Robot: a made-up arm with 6 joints.
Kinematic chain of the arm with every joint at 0, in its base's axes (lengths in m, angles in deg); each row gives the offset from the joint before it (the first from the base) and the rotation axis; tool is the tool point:
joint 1: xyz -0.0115 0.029 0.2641 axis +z
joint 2: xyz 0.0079 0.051 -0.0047 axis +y
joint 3: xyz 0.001 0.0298 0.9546 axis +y
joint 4: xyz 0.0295 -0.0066 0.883 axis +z
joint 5: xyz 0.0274 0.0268 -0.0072 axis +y
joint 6: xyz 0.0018 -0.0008 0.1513 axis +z
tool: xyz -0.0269 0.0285 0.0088
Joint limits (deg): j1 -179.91..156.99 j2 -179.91..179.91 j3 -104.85..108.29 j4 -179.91..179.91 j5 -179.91..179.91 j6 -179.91..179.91
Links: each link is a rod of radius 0.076 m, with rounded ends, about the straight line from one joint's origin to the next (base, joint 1, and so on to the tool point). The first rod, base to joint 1, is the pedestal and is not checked.
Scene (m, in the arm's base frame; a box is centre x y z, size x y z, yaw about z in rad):
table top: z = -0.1
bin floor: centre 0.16 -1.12 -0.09 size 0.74 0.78 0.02 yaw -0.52
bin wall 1: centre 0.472 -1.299 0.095 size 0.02 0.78 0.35 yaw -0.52
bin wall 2: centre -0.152 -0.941 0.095 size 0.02 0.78 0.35 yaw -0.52
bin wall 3: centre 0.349 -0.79 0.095 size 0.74 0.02 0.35 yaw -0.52
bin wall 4: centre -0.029 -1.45 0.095 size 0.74 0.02 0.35 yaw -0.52
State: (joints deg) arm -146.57 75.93 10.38 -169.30 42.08 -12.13
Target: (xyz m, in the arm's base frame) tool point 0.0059 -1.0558 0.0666
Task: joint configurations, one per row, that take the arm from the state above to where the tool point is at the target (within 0.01 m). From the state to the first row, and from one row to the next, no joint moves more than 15 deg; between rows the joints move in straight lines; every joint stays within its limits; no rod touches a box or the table.
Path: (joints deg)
1: -138.65 67.22 24.05 -167.59 33.59 -10.92
2: -130.73 58.52 37.72 -165.88 25.10 -9.71
3: -122.81 49.81 51.39 -164.18 16.61 -8.50
4: -114.89 41.11 65.07 -162.47 8.12 -7.28
5: -106.97 32.40 78.74 -160.76 -0.37 -6.07
6: -99.05 23.70 92.41 -159.05 -8.87 -4.86
7: -91.13 14.99 106.08 -157.34 -17.36 -3.65
8: -91.10 27.68 107.18 -157.24 -16.75 -3.72
9: -91.07 40.37 108.29 -157.14 -16.15 -3.79

